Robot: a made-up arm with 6 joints. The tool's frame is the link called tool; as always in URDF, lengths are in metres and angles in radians. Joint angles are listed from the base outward.
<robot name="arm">
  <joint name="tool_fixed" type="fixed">
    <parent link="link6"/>
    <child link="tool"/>
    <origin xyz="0 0 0"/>
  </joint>
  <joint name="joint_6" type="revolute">
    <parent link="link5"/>
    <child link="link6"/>
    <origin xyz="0 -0.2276 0"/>
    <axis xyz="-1 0 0"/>
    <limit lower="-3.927" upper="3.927"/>
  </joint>
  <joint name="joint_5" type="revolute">
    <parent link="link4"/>
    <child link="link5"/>
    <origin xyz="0.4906 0 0"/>
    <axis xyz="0 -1 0"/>
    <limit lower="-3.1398" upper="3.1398"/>
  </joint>
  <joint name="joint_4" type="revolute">
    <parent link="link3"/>
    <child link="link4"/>
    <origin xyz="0 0 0"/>
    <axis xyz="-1 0 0"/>
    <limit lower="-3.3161" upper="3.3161"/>
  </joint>
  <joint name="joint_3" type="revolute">
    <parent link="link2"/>
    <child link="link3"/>
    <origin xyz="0 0 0.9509"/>
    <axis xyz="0 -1 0"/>
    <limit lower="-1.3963" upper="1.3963"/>
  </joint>
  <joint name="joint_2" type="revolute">
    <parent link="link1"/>
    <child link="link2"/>
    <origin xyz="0 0 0"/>
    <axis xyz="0 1 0"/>
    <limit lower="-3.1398" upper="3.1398"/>
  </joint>
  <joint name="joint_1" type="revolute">
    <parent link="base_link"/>
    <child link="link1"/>
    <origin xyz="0 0 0.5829"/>
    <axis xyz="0 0 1"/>
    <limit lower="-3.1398" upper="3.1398"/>
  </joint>
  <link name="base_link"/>
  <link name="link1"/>
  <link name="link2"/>
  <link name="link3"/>
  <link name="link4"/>
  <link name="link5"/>
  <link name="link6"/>
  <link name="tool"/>
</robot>
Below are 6 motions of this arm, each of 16 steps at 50 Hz.
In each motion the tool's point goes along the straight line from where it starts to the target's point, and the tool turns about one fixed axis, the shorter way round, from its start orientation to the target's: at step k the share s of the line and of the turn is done. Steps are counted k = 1, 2, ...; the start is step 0. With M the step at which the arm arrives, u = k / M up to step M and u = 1 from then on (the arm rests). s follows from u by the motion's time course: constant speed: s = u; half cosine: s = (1 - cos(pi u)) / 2; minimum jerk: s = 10 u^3 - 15 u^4 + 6 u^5.
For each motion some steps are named. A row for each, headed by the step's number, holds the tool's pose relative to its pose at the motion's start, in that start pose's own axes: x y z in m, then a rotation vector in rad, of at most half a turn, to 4 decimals.
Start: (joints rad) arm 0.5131 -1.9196 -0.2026 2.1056 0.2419 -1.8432
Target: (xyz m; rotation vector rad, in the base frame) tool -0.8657 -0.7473 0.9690 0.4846 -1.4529 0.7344
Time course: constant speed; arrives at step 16
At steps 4, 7, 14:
4: 0.0444 -0.0902 -0.0367 0.1387 0.0165 -0.0140
7: 0.0776 -0.1578 -0.0642 0.2427 0.0289 -0.0245
14: 0.1553 -0.3156 -0.1284 0.4854 0.0578 -0.0490

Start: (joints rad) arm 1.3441 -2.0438 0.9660 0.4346 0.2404 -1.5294
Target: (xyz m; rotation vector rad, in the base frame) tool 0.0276 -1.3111 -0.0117 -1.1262 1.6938 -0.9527
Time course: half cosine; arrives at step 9
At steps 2, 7, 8, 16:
2: -0.0086 0.0086 0.0185 0.0124 -0.0183 0.0123
7: -0.0650 0.0651 0.1396 0.0938 -0.1379 0.0928
8: -0.0714 0.0715 0.1534 0.1031 -0.1515 0.1019
16: -0.0737 0.0737 0.1581 0.1063 -0.1562 0.1050

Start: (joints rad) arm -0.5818 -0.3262 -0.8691 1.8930 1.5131 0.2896
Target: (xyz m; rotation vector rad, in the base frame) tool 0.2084 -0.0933 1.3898 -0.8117 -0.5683 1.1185
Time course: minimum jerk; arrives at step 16
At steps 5, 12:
5: -0.0047 0.0063 -0.0006 0.0638 -0.0413 -0.0421
12: -0.0232 0.0313 -0.0031 0.3176 -0.2058 -0.2095

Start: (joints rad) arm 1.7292 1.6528 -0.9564 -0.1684 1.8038 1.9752
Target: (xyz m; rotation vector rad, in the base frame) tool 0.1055 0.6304 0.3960 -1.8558 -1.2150 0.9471
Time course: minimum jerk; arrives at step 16
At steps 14, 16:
14: -0.0105 -0.1384 -0.0447 0.2038 0.4764 -0.3915
16: -0.0106 -0.1406 -0.0455 0.2072 0.4842 -0.3979

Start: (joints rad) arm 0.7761 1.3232 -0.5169 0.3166 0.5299 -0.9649
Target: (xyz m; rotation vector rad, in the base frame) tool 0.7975 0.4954 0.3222 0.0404 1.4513 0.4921
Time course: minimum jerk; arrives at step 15
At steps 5, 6, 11, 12, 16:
5: 0.0035 0.0087 0.0077 -0.0387 0.0006 0.0156
6: 0.0053 0.0131 0.0116 -0.0585 0.0008 0.0237
11: 0.0148 0.0363 0.0320 -0.1619 0.0023 0.0655
12: 0.0159 0.0389 0.0344 -0.1737 0.0025 0.0702
16: 0.0168 0.0413 0.0365 -0.1844 0.0026 0.0745

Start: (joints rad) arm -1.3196 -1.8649 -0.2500 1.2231 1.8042 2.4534
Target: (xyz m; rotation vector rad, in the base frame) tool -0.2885 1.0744 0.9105 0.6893 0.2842 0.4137
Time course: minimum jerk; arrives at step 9
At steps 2, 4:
2: 0.0014 0.0028 0.0104 0.0082 -0.0130 0.0000
4: 0.0075 0.0146 0.0542 0.0423 -0.0674 -0.0001

